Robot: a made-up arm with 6 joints. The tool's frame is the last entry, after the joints. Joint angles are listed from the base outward.
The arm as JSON. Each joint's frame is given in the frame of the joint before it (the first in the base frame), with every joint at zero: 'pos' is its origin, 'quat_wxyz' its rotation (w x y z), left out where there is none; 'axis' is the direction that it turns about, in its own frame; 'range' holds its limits. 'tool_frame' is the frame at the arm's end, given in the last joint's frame.
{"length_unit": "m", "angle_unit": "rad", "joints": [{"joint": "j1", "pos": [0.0, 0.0, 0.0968], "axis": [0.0, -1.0, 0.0], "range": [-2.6, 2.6]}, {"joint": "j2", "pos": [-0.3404, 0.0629, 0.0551], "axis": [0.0, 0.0, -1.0], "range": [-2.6, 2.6]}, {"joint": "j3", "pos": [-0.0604, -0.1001, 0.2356], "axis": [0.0, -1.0, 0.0], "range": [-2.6, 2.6]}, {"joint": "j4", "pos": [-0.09, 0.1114, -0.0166], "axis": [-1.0, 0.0, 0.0], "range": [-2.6, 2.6]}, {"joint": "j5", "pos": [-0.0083, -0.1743, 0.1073], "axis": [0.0, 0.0, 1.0], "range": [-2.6, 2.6]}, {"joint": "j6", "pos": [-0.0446, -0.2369, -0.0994], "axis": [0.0, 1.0, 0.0], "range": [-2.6, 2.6]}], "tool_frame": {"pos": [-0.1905, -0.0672, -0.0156]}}
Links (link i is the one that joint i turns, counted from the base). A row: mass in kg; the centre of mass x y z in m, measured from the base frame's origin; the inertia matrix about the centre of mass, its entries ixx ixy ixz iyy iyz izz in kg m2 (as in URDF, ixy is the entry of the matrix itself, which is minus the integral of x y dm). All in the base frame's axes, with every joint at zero. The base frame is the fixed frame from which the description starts. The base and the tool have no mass.
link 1: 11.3; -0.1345 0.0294 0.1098; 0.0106 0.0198 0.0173 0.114 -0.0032 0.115
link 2: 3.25; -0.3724 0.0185 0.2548; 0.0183 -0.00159 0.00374 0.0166 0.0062 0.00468
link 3: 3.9; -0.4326 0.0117 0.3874; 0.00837 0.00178 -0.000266 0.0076 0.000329 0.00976
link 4: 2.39; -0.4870 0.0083 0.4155; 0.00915 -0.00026 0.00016 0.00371 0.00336 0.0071
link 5: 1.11; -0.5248 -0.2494 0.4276; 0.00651 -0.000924 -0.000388 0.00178 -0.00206 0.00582
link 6: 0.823; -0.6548 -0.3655 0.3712; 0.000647 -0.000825 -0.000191 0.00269 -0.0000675 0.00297
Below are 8 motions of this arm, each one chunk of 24 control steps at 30 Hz.
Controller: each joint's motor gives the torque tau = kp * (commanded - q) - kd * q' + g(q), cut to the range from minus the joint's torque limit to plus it. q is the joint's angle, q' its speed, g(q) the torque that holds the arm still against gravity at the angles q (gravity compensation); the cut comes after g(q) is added. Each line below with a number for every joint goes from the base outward.
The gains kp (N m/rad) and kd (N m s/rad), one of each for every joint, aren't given. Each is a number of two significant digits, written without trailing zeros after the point. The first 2 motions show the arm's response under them.
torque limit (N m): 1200 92 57 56 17 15
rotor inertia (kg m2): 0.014 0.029 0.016 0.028 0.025 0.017
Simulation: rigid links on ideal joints. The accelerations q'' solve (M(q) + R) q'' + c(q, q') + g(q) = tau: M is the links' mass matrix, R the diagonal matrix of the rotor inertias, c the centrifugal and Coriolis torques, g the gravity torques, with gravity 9.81 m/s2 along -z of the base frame. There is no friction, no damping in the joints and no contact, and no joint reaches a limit. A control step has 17 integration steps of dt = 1/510 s. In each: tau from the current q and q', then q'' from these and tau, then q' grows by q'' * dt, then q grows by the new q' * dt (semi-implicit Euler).
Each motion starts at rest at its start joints. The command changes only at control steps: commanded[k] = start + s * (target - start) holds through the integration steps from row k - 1 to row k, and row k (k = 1, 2, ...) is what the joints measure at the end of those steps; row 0 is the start. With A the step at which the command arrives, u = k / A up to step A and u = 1 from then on. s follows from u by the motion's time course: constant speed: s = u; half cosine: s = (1 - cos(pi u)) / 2; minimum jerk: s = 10 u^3 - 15 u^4 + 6 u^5; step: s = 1 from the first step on.
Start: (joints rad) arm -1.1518 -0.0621 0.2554 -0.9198 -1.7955 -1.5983
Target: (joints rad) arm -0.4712 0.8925 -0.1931 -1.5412 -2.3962 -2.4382
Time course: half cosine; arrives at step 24
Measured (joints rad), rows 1 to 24:
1: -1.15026 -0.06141 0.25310 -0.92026 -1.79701 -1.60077
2: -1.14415 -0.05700 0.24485 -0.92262 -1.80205 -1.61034
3: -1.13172 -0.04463 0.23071 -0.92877 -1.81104 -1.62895
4: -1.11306 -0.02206 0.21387 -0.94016 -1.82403 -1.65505
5: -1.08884 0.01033 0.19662 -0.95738 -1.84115 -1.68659
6: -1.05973 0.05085 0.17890 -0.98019 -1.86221 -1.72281
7: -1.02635 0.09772 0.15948 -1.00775 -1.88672 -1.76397
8: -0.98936 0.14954 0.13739 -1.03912 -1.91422 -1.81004
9: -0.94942 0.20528 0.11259 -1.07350 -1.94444 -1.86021
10: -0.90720 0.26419 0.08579 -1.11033 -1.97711 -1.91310
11: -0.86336 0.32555 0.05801 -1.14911 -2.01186 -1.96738
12: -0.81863 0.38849 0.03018 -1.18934 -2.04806 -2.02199
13: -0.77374 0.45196 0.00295 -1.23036 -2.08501 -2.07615
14: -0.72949 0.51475 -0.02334 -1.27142 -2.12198 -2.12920
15: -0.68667 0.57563 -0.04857 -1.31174 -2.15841 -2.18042
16: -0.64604 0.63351 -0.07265 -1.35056 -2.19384 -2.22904
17: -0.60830 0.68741 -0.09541 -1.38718 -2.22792 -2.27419
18: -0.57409 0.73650 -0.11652 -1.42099 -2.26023 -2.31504
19: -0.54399 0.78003 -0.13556 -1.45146 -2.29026 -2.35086
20: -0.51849 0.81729 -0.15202 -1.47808 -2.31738 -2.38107
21: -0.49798 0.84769 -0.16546 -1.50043 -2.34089 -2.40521
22: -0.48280 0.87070 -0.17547 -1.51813 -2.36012 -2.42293
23: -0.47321 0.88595 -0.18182 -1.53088 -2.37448 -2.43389
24: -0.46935 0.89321 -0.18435 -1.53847 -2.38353 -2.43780
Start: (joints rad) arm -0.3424 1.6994 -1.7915 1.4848 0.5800 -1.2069
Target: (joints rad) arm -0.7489 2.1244 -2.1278 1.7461 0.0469 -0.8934
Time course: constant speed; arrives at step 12
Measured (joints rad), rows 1 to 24:
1: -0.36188 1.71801 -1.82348 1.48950 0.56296 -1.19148
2: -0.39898 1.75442 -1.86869 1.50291 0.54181 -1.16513
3: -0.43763 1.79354 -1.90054 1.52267 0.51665 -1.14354
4: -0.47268 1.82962 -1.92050 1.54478 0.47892 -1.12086
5: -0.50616 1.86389 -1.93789 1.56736 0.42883 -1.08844
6: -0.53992 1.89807 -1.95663 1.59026 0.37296 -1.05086
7: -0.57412 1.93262 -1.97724 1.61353 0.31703 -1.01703
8: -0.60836 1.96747 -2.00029 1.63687 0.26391 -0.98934
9: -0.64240 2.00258 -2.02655 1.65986 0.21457 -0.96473
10: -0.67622 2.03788 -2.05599 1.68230 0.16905 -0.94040
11: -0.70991 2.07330 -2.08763 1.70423 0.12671 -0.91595
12: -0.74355 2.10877 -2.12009 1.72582 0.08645 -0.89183
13: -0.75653 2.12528 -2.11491 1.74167 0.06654 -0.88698
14: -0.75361 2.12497 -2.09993 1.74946 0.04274 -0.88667
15: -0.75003 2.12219 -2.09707 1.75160 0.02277 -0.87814
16: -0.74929 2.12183 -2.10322 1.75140 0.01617 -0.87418
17: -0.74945 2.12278 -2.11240 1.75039 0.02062 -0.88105
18: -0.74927 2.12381 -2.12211 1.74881 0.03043 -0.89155
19: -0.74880 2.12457 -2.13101 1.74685 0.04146 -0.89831
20: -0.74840 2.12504 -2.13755 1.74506 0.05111 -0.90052
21: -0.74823 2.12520 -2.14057 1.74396 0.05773 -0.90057
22: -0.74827 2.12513 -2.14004 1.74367 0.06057 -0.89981
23: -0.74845 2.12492 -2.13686 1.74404 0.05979 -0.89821
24: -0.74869 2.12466 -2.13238 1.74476 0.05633 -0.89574
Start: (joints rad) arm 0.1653 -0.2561 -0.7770 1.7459 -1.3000 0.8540
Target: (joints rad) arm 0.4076 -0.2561 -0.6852 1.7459 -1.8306 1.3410
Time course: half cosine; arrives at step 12
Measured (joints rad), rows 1 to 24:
1: 0.16749 -0.25690 -0.78087 1.74438 -1.30116 0.85880
2: 0.17570 -0.25815 -0.79119 1.73995 -1.30523 0.87899
3: 0.19163 -0.25771 -0.80219 1.73433 -1.31503 0.92184
4: 0.21477 -0.25504 -0.80610 1.73015 -1.33598 0.98481
5: 0.24354 -0.25174 -0.79823 1.72879 -1.37342 1.05691
6: 0.27586 -0.24978 -0.77758 1.73041 -1.42962 1.12574
7: 0.30947 -0.25013 -0.74637 1.73469 -1.50290 1.18391
8: 0.34203 -0.25243 -0.70925 1.74114 -1.58817 1.22981
9: 0.37118 -0.25547 -0.67234 1.74891 -1.67781 1.26447
10: 0.39456 -0.25796 -0.64173 1.75673 -1.76273 1.28860
11: 0.41017 -0.25917 -0.62195 1.76321 -1.83350 1.30220
12: 0.41669 -0.25909 -0.61485 1.76725 -1.88190 1.30524
13: 0.41594 -0.25899 -0.62352 1.76727 -1.90422 1.30332
14: 0.41223 -0.25946 -0.64653 1.76262 -1.90131 1.30842
15: 0.40852 -0.25917 -0.67334 1.75530 -1.87866 1.32572
16: 0.40601 -0.25732 -0.69489 1.74799 -1.84743 1.34753
17: 0.40483 -0.25470 -0.70761 1.74252 -1.81950 1.36260
18: 0.40468 -0.25282 -0.71122 1.73963 -1.80226 1.36597
19: 0.40522 -0.25253 -0.70722 1.73921 -1.79741 1.36023
20: 0.40618 -0.25362 -0.69842 1.74062 -1.80259 1.35086
21: 0.40726 -0.25525 -0.68831 1.74303 -1.81359 1.34204
22: 0.40818 -0.25665 -0.68001 1.74556 -1.82601 1.33572
23: 0.40872 -0.25741 -0.67534 1.74752 -1.83629 1.33246
24: 0.40881 -0.25755 -0.67461 1.74854 -1.84231 1.33218

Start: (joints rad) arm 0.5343 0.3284 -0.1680 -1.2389 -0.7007 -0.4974
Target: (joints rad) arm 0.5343 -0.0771 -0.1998 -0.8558 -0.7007 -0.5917
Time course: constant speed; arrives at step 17
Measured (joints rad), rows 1 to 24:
1: 0.53456 0.32226 -0.16870 -1.23650 -0.70344 -0.50687
2: 0.53487 0.30675 -0.17021 -1.22677 -0.70700 -0.52131
3: 0.53497 0.28338 -0.17216 -1.20881 -0.70851 -0.52885
4: 0.53486 0.25493 -0.17464 -1.18443 -0.70752 -0.52824
5: 0.53466 0.22449 -0.17769 -1.15645 -0.70504 -0.52564
6: 0.53441 0.19474 -0.18088 -1.12768 -0.70230 -0.52609
7: 0.53418 0.16725 -0.18364 -1.10023 -0.70016 -0.53042
8: 0.53405 0.14235 -0.18568 -1.07515 -0.69901 -0.53706
9: 0.53408 0.11940 -0.18704 -1.05240 -0.69880 -0.54443
10: 0.53421 0.09742 -0.18802 -1.03125 -0.69924 -0.55171
11: 0.53437 0.07549 -0.18896 -1.01071 -0.69992 -0.55861
12: 0.53449 0.05301 -0.19012 -0.98997 -0.70052 -0.56498
13: 0.53454 0.02978 -0.19167 -0.96857 -0.70087 -0.57074
14: 0.53454 0.00587 -0.19362 -0.94641 -0.70095 -0.57598
15: 0.53448 -0.01845 -0.19586 -0.92362 -0.70086 -0.58093
16: 0.53441 -0.04290 -0.19822 -0.90050 -0.70071 -0.58586
17: 0.53435 -0.06725 -0.20052 -0.87733 -0.70058 -0.59096
18: 0.53373 -0.08513 -0.20261 -0.85767 -0.69474 -0.58909
19: 0.53308 -0.09355 -0.20374 -0.84526 -0.68772 -0.58357
20: 0.53300 -0.09419 -0.20391 -0.84044 -0.68479 -0.58214
21: 0.53342 -0.08973 -0.20296 -0.84168 -0.68667 -0.58561
22: 0.53399 -0.08317 -0.20114 -0.84662 -0.69152 -0.59054
23: 0.53447 -0.07707 -0.19921 -0.85266 -0.69699 -0.59406
24: 0.53475 -0.07306 -0.19792 -0.85769 -0.70139 -0.59543

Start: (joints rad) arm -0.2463 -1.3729 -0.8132 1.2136 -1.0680 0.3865
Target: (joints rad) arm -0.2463 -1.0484 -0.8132 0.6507 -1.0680 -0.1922
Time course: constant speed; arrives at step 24
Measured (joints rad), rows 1 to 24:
1: -0.24619 -1.36404 -0.81437 1.20454 -1.06763 0.37272
2: -0.24597 -1.35074 -0.81608 1.18756 -1.06711 0.34532
3: -0.24598 -1.33733 -0.81667 1.16648 -1.06639 0.31557
4: -0.24620 -1.32437 -0.81598 1.14324 -1.06572 0.28910
5: -0.24642 -1.31139 -0.81491 1.11916 -1.06538 0.26512
6: -0.24648 -1.29810 -0.81415 1.09513 -1.06547 0.24149
7: -0.24644 -1.28454 -0.81385 1.07148 -1.06583 0.21749
8: -0.24637 -1.27088 -0.81383 1.04812 -1.06626 0.19342
9: -0.24633 -1.25724 -0.81390 1.02485 -1.06659 0.16949
10: -0.24632 -1.24368 -0.81401 1.00153 -1.06674 0.14556
11: -0.24634 -1.23019 -0.81411 0.97812 -1.06671 0.12148
12: -0.24636 -1.21672 -0.81419 0.95466 -1.06656 0.09727
13: -0.24637 -1.20326 -0.81425 0.93119 -1.06636 0.07305
14: -0.24638 -1.18979 -0.81428 0.90771 -1.06619 0.04889
15: -0.24638 -1.17630 -0.81427 0.88425 -1.06608 0.02478
16: -0.24638 -1.16279 -0.81423 0.86079 -1.06605 0.00068
17: -0.24638 -1.14927 -0.81416 0.83735 -1.06607 -0.02344
18: -0.24638 -1.13575 -0.81409 0.81390 -1.06612 -0.04757
19: -0.24638 -1.12223 -0.81401 0.79044 -1.06618 -0.07172
20: -0.24638 -1.10871 -0.81394 0.76699 -1.06624 -0.09585
21: -0.24637 -1.09520 -0.81390 0.74353 -1.06628 -0.11998
22: -0.24638 -1.08169 -0.81387 0.72008 -1.06629 -0.14410
23: -0.24638 -1.06818 -0.81386 0.69663 -1.06629 -0.16821
24: -0.24638 -1.05467 -0.81385 0.67319 -1.06627 -0.19233

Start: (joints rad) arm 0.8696 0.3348 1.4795 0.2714 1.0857 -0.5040
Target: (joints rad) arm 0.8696 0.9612 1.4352 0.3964 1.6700 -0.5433
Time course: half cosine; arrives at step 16
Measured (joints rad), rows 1 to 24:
1: 0.86959 0.33736 1.47921 0.27019 1.08666 -0.50500
2: 0.86958 0.34708 1.47808 0.26727 1.09152 -0.50876
3: 0.86957 0.36705 1.47582 0.26473 1.10407 -0.51491
4: 0.86958 0.39852 1.47257 0.26522 1.12680 -0.52080
5: 0.86963 0.44132 1.46870 0.27068 1.16002 -0.52412
6: 0.86975 0.49402 1.46473 0.28173 1.20226 -0.52435
7: 0.86995 0.55421 1.46112 0.29764 1.25121 -0.52237
8: 0.87016 0.61879 1.45808 0.31670 1.30457 -0.51960
9: 0.87031 0.68439 1.45550 0.33673 1.36045 -0.51743
10: 0.87032 0.74781 1.45304 0.35568 1.41729 -0.51695
11: 0.87015 0.80628 1.45028 0.37210 1.47353 -0.51868
12: 0.86984 0.85761 1.44707 0.38520 1.52731 -0.52247
13: 0.86947 0.90013 1.44358 0.39484 1.57638 -0.52757
14: 0.86913 0.93265 1.44026 0.40131 1.61830 -0.53288
15: 0.86888 0.95434 1.43766 0.40510 1.65074 -0.53732
16: 0.86875 0.96465 1.43620 0.40664 1.67188 -0.54007
17: 0.86881 0.96612 1.43551 0.40554 1.68162 -0.54165
18: 0.86909 0.96391 1.43486 0.40219 1.68259 -0.54353
19: 0.86943 0.96148 1.43431 0.39853 1.67899 -0.54557
20: 0.86967 0.96009 1.43421 0.39598 1.67439 -0.54633
21: 0.86975 0.95983 1.43455 0.39493 1.67084 -0.54538
22: 0.86973 0.96027 1.43505 0.39506 1.66888 -0.54369
23: 0.86968 0.96090 1.43546 0.39574 1.66825 -0.54243
24: 0.86964 0.96137 1.43563 0.39643 1.66843 -0.54207

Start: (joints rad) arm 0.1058 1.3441 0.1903 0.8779 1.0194 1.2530
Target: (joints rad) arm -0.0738 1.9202 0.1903 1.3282 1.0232 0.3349
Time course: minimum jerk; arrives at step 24
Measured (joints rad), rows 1 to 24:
1: 0.10575 1.34425 0.19029 0.87789 1.01946 1.25262
2: 0.10536 1.34542 0.19022 0.87792 1.01983 1.24973
3: 0.10409 1.34912 0.18992 0.87858 1.02061 1.24076
4: 0.10140 1.35698 0.18931 0.88111 1.02157 1.22288
5: 0.09689 1.37021 0.18856 0.88704 1.02236 1.19511
6: 0.09040 1.38949 0.18799 0.89766 1.02272 1.15780
7: 0.08196 1.41492 0.18787 0.91368 1.02251 1.11171
8: 0.07172 1.44616 0.18830 0.93515 1.02166 1.05763
9: 0.05995 1.48251 0.18923 0.96161 1.02016 0.99659
10: 0.04695 1.52300 0.19050 0.99224 1.01811 0.93006
11: 0.03309 1.56651 0.19193 1.02607 1.01573 0.85989
12: 0.01874 1.61184 0.19336 1.06212 1.01330 0.78819
13: 0.00432 1.65771 0.19462 1.09937 1.01111 0.71708
14: -0.00979 1.70287 0.19560 1.13684 1.00940 0.64855
15: -0.02318 1.74608 0.19620 1.17350 1.00836 0.58441
16: -0.03549 1.78617 0.19639 1.20831 1.00806 0.52620
17: -0.04639 1.82211 0.19616 1.24029 1.00852 0.47516
18: -0.05564 1.85304 0.19556 1.26851 1.00966 0.43219
19: -0.06305 1.87834 0.19468 1.29222 1.01134 0.39783
20: -0.06857 1.89770 0.19366 1.31093 1.01337 0.37217
21: -0.07225 1.91115 0.19261 1.32440 1.01554 0.35481
22: -0.07425 1.91914 0.19169 1.33279 1.01766 0.34477
23: -0.07491 1.92255 0.19096 1.33660 1.01957 0.34034
24: -0.07469 1.92277 0.19045 1.33670 1.02125 0.33899

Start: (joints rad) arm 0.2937 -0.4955 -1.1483 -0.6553 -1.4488 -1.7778
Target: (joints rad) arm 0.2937 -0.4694 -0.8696 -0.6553 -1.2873 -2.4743
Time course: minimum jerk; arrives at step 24
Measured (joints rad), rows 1 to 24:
1: 0.29369 -0.49548 -1.14825 -0.65529 -1.44883 -1.77804
2: 0.29365 -0.49536 -1.14783 -0.65526 -1.44898 -1.77988
3: 0.29354 -0.49504 -1.14642 -0.65515 -1.44922 -1.78563
4: 0.29340 -0.49449 -1.14322 -0.65496 -1.44915 -1.79739
5: 0.29325 -0.49374 -1.13738 -0.65469 -1.44807 -1.81637
6: 0.29314 -0.49279 -1.12827 -0.65441 -1.44526 -1.84299
7: 0.29309 -0.49162 -1.11562 -0.65420 -1.44019 -1.87708
8: 0.29312 -0.49022 -1.09952 -0.65413 -1.43266 -1.91800
9: 0.29322 -0.48859 -1.08045 -0.65425 -1.42276 -1.96469
10: 0.29336 -0.48677 -1.05908 -0.65453 -1.41087 -2.01583
11: 0.29353 -0.48484 -1.03624 -0.65492 -1.39750 -2.06990
12: 0.29369 -0.48285 -1.01273 -0.65536 -1.38324 -2.12537
13: 0.29383 -0.48090 -0.98935 -0.65578 -1.36864 -2.18068
14: 0.29394 -0.47903 -0.96676 -0.65614 -1.35421 -2.23436
15: 0.29403 -0.47730 -0.94556 -0.65641 -1.34037 -2.28498
16: 0.29409 -0.47574 -0.92625 -0.65659 -1.32748 -2.33124
17: 0.29414 -0.47437 -0.90924 -0.65670 -1.31582 -2.37201
18: 0.29416 -0.47321 -0.89486 -0.65674 -1.30565 -2.40638
19: 0.29418 -0.47225 -0.88334 -0.65675 -1.29716 -2.43378
20: 0.29418 -0.47150 -0.87479 -0.65673 -1.29050 -2.45401
21: 0.29416 -0.47092 -0.86916 -0.65668 -1.28572 -2.46728
22: 0.29411 -0.47050 -0.86624 -0.65659 -1.28284 -2.47435
23: 0.29404 -0.47018 -0.86558 -0.65646 -1.28172 -2.47653
24: 0.29394 -0.46992 -0.86650 -0.65625 -1.28213 -2.47575

